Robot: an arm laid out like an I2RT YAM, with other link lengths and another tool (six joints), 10 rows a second.
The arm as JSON. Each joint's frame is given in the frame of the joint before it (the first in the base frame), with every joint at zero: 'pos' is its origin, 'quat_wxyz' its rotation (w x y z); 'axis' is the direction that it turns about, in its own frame. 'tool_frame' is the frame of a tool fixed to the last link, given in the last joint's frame.
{
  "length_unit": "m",
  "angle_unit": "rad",
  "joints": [
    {
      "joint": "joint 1",
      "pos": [
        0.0,
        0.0,
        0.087
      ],
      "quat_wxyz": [
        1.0,
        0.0,
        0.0,
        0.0
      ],
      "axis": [
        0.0,
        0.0,
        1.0
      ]
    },
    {
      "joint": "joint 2",
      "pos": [
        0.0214,
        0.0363,
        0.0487
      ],
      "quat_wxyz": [
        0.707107,
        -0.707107,
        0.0,
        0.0
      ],
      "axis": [
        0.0,
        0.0,
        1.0
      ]
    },
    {
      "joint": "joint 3",
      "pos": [
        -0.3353,
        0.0,
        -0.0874
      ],
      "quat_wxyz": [
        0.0,
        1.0,
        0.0,
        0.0
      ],
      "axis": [
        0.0,
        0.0,
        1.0
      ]
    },
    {
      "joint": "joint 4",
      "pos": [
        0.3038,
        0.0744,
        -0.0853
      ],
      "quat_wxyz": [
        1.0,
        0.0,
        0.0,
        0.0
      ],
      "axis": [
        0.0,
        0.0,
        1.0
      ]
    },
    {
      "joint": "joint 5",
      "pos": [
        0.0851,
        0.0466,
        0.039
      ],
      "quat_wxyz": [
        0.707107,
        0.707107,
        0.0,
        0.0
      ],
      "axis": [
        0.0,
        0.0,
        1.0
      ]
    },
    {
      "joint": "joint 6",
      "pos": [
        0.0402,
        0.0,
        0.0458
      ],
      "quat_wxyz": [
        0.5,
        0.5,
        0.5,
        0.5
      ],
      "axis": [
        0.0,
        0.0,
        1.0
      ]
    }
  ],
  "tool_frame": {
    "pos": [
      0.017,
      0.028,
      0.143
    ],
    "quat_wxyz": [
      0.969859,
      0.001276,
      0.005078,
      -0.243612
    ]
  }
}
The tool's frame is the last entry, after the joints.
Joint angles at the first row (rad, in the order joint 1, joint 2, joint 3, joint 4, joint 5, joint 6):
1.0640, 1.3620, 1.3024, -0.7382, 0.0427, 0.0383
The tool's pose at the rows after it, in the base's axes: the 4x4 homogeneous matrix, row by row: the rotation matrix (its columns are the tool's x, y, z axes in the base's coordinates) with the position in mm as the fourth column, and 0 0 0 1 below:
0.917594, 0.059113, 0.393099, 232.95; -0.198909, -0.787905, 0.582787, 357.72; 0.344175, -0.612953, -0.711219, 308.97; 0, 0, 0, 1
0.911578, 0.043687, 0.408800, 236.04; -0.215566, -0.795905, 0.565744, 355.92; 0.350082, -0.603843, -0.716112, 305.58; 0, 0, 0, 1
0.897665, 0.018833, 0.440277, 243.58; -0.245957, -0.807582, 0.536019, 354.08; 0.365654, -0.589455, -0.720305, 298.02; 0, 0, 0, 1
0.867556, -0.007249, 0.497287, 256.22; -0.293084, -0.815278, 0.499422, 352.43; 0.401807, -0.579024, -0.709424, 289.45; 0, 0, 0, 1
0.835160, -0.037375, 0.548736, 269.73; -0.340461, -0.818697, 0.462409, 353.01; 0.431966, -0.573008, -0.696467, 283.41; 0, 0, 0, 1
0.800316, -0.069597, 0.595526, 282.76; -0.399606, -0.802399, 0.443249, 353.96; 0.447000, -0.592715, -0.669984, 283.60; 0, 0, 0, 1
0.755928, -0.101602, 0.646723, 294.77; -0.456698, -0.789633, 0.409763, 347.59; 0.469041, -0.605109, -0.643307, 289.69; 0, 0, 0, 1
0.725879, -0.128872, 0.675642, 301.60; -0.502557, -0.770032, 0.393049, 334.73; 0.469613, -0.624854, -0.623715, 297.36; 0, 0, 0, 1
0.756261, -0.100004, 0.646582, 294.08; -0.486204, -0.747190, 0.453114, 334.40; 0.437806, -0.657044, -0.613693, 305.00; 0, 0, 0, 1
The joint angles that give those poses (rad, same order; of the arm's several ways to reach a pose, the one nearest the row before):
1.0638, 1.3606, 1.3008, -0.7378, 0.0513, 0.0424
1.0643, 1.3660, 1.2976, -0.7378, 0.0736, 0.0527
1.0633, 1.3788, 1.2861, -0.7241, 0.1151, 0.0679
1.0630, 1.3918, 1.2605, -0.6809, 0.1833, 0.0842
1.0607, 1.4153, 1.2514, -0.6438, 0.2462, 0.1040
1.0524, 1.4279, 1.2441, -0.5979, 0.2924, 0.1324
1.0423, 1.4283, 1.2456, -0.5787, 0.3497, 0.1554
1.0207, 1.4025, 1.2348, -0.5721, 0.3696, 0.1729
1.0096, 1.3623, 1.2174, -0.5593, 0.3013, 0.1582

